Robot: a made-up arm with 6 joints.
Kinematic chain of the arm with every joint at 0, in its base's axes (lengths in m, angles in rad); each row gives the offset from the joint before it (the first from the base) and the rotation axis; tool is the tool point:
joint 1: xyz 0 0 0.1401 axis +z
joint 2: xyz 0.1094 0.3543 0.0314 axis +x
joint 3: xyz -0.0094 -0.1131 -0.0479 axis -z
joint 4: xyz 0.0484 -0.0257 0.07 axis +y
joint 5: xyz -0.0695 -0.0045 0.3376 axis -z
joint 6: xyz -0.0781 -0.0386 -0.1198 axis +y
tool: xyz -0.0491 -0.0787 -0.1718
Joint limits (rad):
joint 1: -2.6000..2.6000
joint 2: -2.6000..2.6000
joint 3: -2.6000..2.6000
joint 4: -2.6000..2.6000
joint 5: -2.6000..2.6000
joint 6: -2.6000..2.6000
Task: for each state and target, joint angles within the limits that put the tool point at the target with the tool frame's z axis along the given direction. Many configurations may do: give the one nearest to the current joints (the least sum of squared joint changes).
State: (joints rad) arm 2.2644 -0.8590 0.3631 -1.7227 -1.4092 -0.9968
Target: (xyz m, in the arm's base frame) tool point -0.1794 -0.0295 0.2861 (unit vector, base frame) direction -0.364 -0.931 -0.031
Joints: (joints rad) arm 1.8042 -0.2905 0.9311 -1.3506 -1.3488 -0.3430
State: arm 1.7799 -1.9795 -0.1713 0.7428 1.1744 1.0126
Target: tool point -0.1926 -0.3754 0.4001 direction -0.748 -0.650 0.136
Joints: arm 2.4625 -1.4867 -0.5562 -0.0100 0.8157 0.1895
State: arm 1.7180 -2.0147 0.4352 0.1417 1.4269 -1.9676
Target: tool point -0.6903 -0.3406 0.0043 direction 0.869 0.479 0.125
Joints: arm 2.1045 -2.4231 0.5016 0.3908 1.5094 -2.5360
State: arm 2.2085 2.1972 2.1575 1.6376 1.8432 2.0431
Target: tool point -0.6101 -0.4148 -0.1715 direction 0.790 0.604 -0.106
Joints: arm 2.1277 2.5827 2.3521 1.1844 2.6000 1.9234
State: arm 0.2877 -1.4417 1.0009 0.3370 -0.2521 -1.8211
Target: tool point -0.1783 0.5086 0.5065 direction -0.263 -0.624 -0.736
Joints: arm 0.3565 -1.0992 0.9477 -0.1728 -0.1663 -2.2852
